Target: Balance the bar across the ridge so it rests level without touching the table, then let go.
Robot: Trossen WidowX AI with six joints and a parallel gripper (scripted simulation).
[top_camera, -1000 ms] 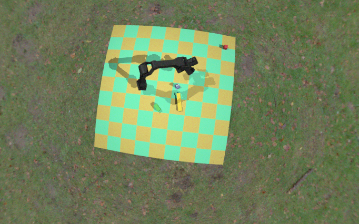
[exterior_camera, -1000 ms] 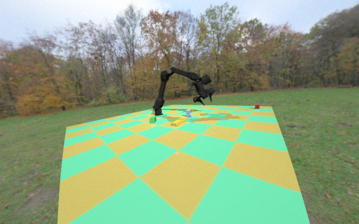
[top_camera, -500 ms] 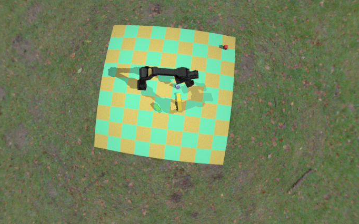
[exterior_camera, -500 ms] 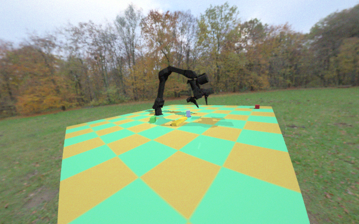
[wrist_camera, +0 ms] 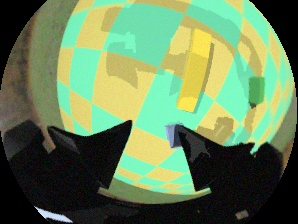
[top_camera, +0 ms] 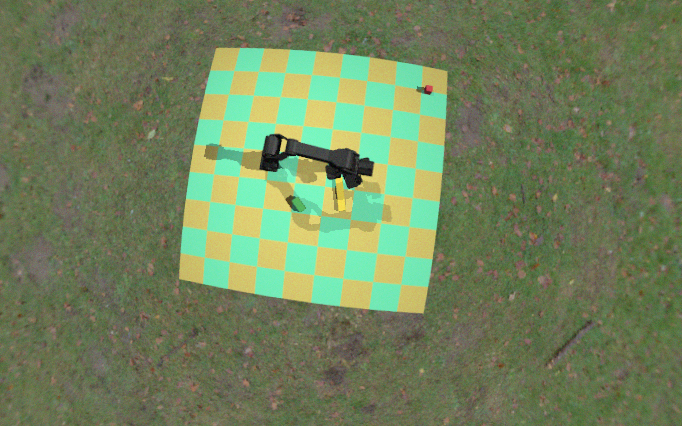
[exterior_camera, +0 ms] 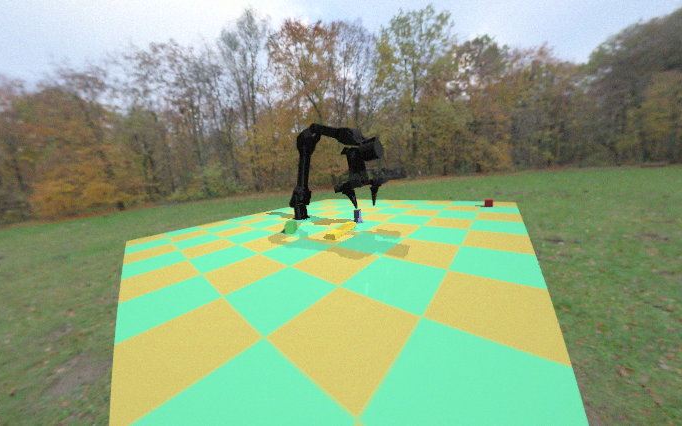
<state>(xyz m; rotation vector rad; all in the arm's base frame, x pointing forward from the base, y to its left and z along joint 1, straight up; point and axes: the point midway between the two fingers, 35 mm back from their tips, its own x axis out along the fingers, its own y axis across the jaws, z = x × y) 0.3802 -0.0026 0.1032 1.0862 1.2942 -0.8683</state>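
Right now my gripper tip is 10 cm to the left of the yellow bar, 6 cm above it and 3 cm past it. The rest, counted from my gripper tip: red cube: 50 cm to the left, 36 cm ahead, 5 cm below; green block: 22 cm behind, 18 cm to the right, 5 cm below.
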